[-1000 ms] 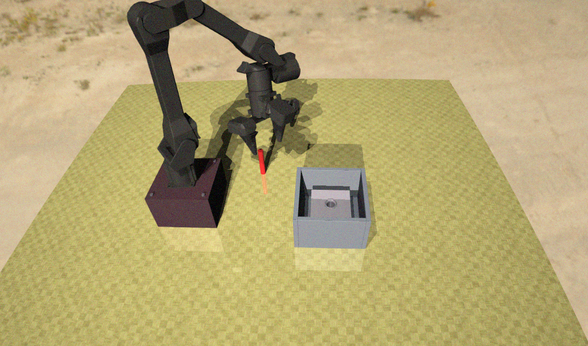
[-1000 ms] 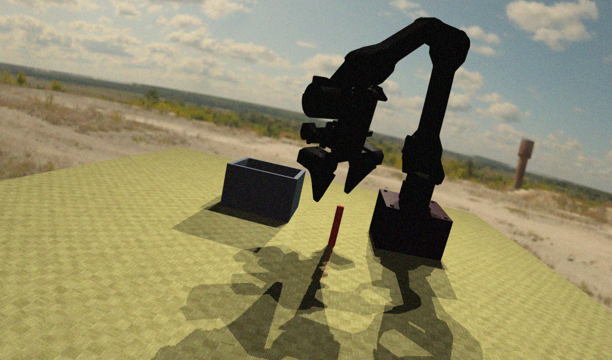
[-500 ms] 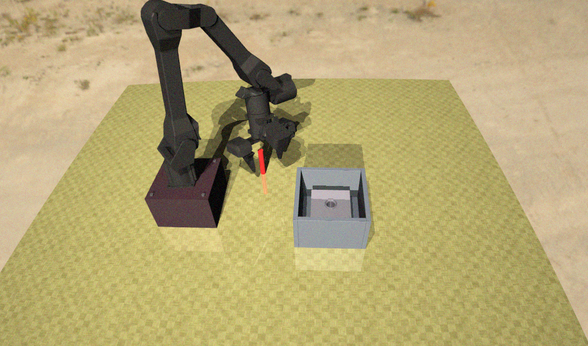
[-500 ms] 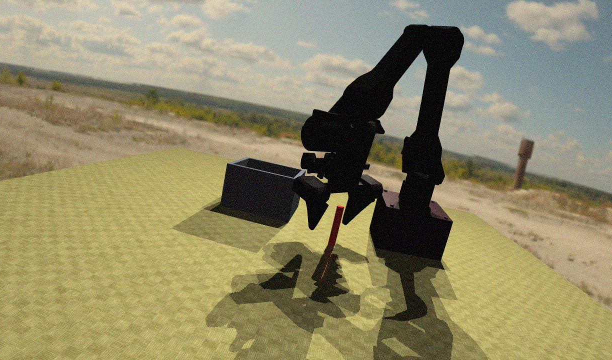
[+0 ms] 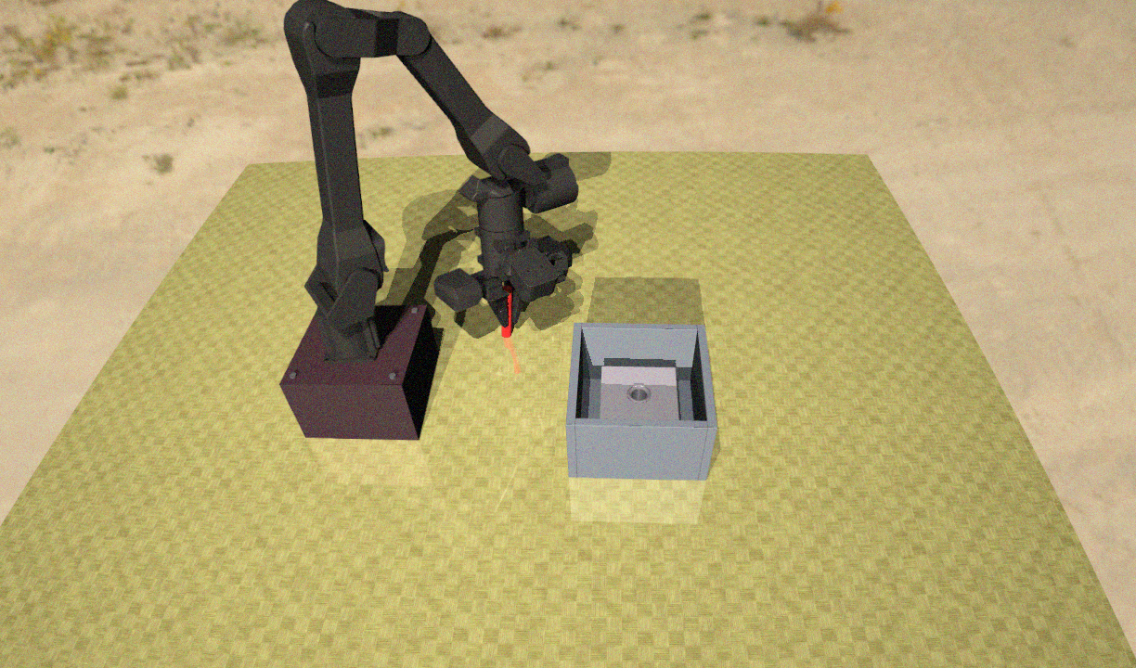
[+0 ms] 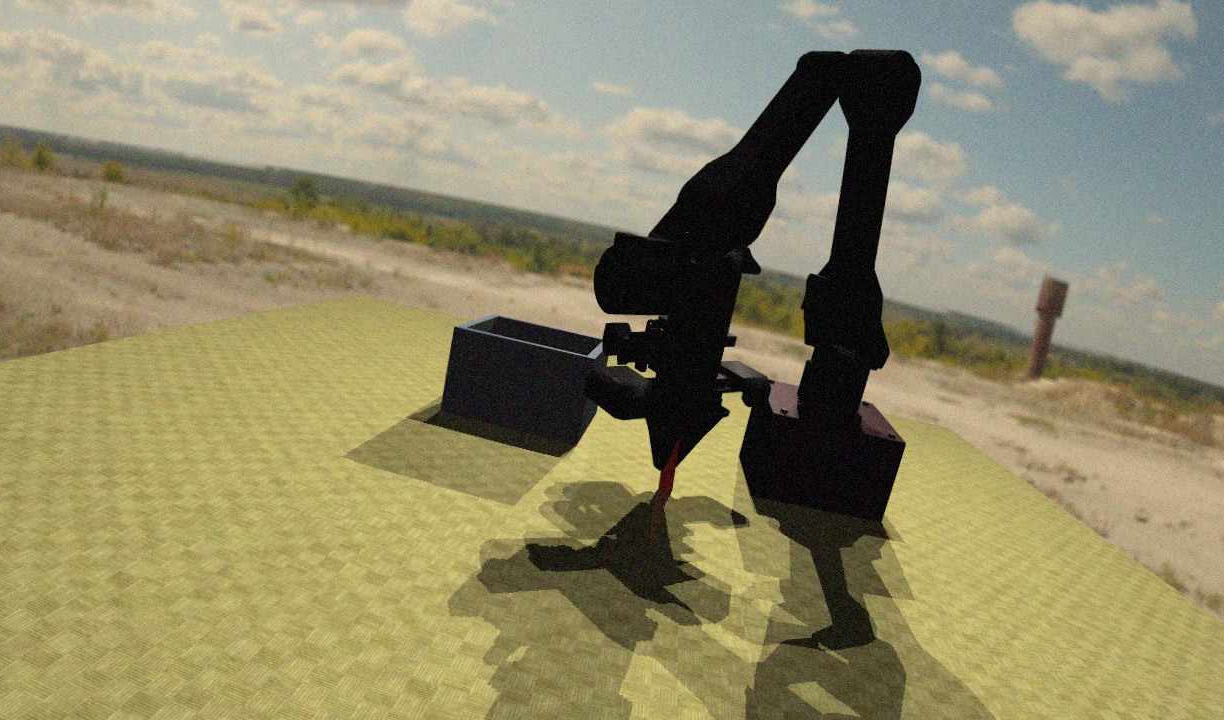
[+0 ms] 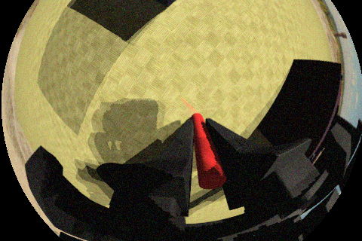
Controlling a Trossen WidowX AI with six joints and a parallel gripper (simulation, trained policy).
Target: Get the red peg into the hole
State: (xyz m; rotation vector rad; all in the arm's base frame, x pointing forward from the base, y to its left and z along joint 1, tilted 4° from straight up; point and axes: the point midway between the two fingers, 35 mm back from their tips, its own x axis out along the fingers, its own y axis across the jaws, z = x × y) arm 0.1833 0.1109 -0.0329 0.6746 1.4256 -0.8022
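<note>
Now: the plate 160 mm ahead of my gripper tip, 170 mm to the right of it and 20 mm above it. Round my gripper tip: grey box (160 mm ahead, 170 mm to the right); then red peg (10 mm to the left, 20 mm above).
</note>
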